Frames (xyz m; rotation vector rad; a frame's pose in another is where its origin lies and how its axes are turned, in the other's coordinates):
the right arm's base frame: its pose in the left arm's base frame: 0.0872 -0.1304 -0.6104 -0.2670 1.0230 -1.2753
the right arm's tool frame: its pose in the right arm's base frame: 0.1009 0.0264 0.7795 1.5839 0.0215 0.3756
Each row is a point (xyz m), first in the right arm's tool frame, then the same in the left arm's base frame.
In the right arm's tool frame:
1: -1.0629 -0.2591 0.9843
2: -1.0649 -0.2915 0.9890
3: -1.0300 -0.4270 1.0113
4: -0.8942 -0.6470 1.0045
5: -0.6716 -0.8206 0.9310
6: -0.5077 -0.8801 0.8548
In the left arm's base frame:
1: -0.4341 -0.0929 0.6307
2: -0.4606 -0.0881 0.6119
3: -0.5612 -0.1051 0.5136
4: -0.6747 -0.1749 0.2920
5: -0.6882 -0.2886 0.0237
6: -0.6354 -0.3725 -0.1387

